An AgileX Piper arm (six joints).
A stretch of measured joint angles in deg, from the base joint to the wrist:
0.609, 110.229, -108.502, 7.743, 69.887, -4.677
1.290, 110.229, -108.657, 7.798, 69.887, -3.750
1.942, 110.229, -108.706, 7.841, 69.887, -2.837
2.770, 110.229, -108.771, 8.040, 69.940, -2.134
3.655, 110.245, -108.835, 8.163, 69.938, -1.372
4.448, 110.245, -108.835, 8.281, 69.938, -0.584
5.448, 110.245, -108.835, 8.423, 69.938, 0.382
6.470, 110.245, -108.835, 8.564, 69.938, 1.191
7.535, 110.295, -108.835, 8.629, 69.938, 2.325
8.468, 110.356, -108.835, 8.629, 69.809, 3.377
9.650, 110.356, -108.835, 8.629, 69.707, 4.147
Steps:
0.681, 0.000, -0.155, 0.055, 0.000, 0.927
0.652, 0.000, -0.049, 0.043, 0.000, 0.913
0.828, 0.000, -0.065, 0.199, 0.053, 0.703
0.885, 0.016, -0.064, 0.123, -0.002, 0.762
0.793, 0.000, 0.000, 0.118, 0.000, 0.788
1.000, 0.000, 0.000, 0.142, 0.000, 0.966
1.022, 0.000, 0.000, 0.141, 0.000, 0.809
1.065, 0.050, 0.000, 0.065, 0.000, 1.134
0.933, 0.061, 0.000, 0.000, -0.129, 1.052
1.182, 0.000, 0.000, 0.000, -0.102, 0.770

